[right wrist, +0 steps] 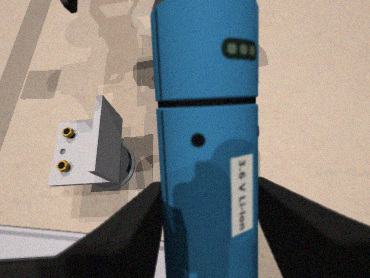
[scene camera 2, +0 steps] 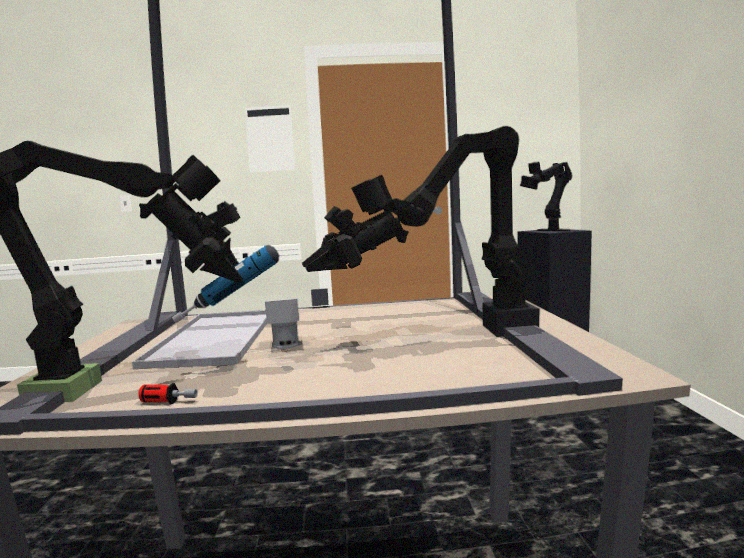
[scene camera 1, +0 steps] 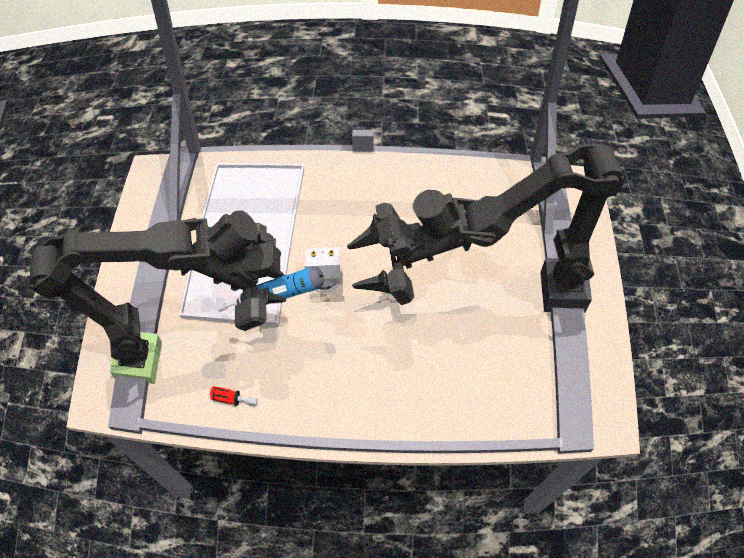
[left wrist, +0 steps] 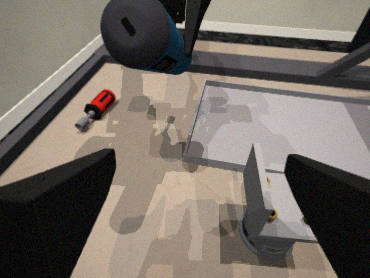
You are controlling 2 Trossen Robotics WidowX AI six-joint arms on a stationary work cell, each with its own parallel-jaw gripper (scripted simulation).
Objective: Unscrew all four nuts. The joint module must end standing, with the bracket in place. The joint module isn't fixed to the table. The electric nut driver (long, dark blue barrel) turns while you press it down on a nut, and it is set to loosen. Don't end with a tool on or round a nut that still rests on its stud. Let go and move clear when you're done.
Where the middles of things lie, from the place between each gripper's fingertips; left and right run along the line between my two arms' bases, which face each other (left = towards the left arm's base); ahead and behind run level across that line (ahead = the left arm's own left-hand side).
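Labels:
From my right hand (scene camera 1: 284, 289): joint module (left wrist: 268, 249), 120 mm behind, 100 mm to the left, 170 mm below; shallow tray (scene camera 1: 269, 193), 250 mm behind, 60 mm to the right, 200 mm below; grey bracket (scene camera 1: 331, 269), 120 mm behind, 100 mm to the left, 130 mm below. Going by their middles, of the things named here, shallow tray farthest from my right hand.
From my left hand: joint module, 10 cm behind, 7 cm to the right, 16 cm below; shallow tray, 23 cm behind, 24 cm to the right, 19 cm below. Grey bracket: my left gripper 10 cm past it, 8 cm to the left of it, 12 cm above it. By its middle, shallow tray nearer to my right hand than to my left gripper.

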